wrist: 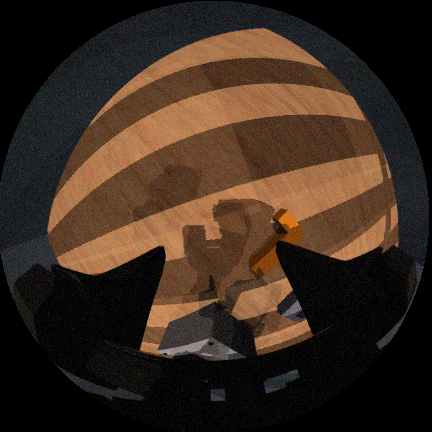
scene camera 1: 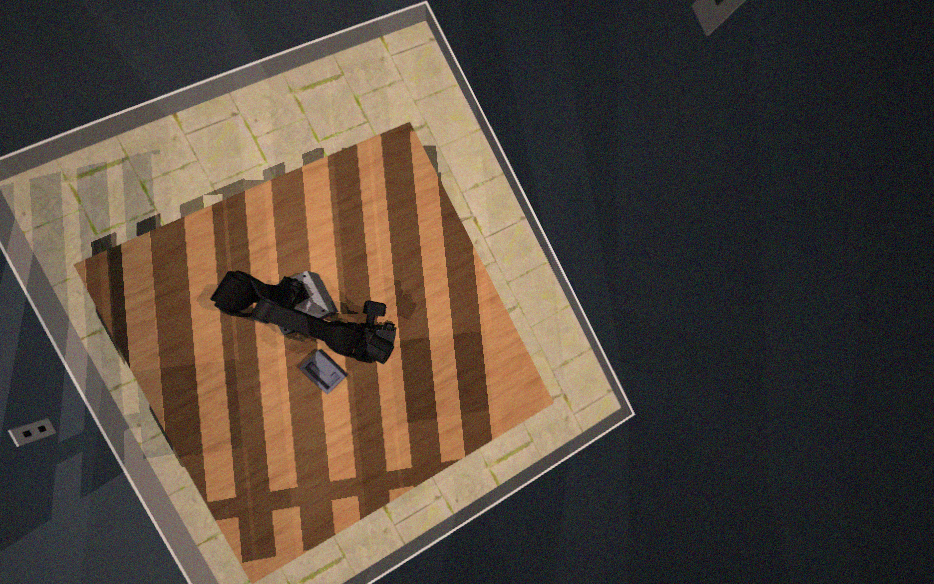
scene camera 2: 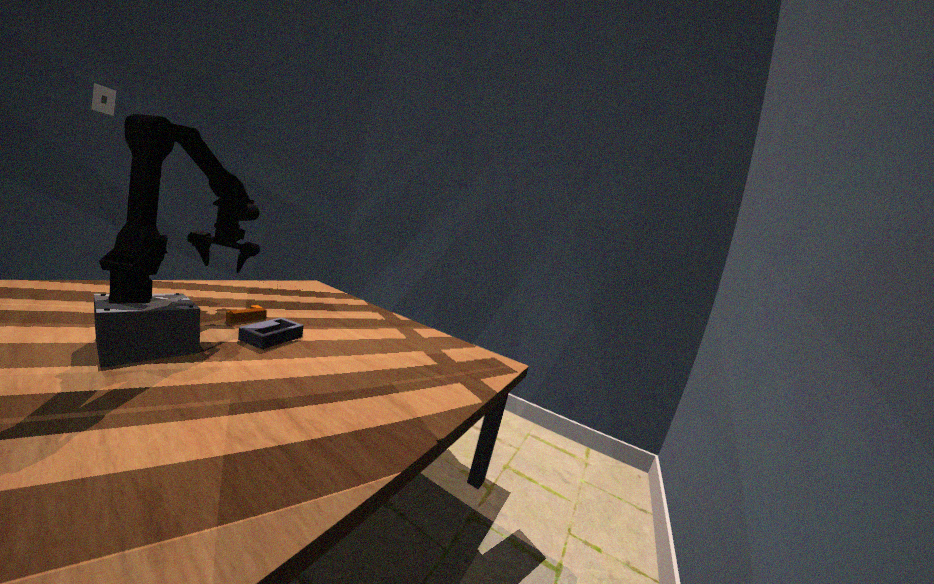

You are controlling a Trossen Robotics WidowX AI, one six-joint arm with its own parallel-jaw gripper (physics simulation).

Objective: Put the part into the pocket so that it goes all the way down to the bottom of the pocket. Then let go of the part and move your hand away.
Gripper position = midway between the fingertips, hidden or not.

My gripper (scene camera 2: pixel 222 269) is open, with nothing in its grasp. Also in view: an orange part (wrist: pixel 265 258).
My gripper is seen too in the wrist view (wrist: pixel 221 249) and in scene camera 1 (scene camera 1: pixel 379 327). Scene camera 1 does not show the orange part, which is hidden by my arm.
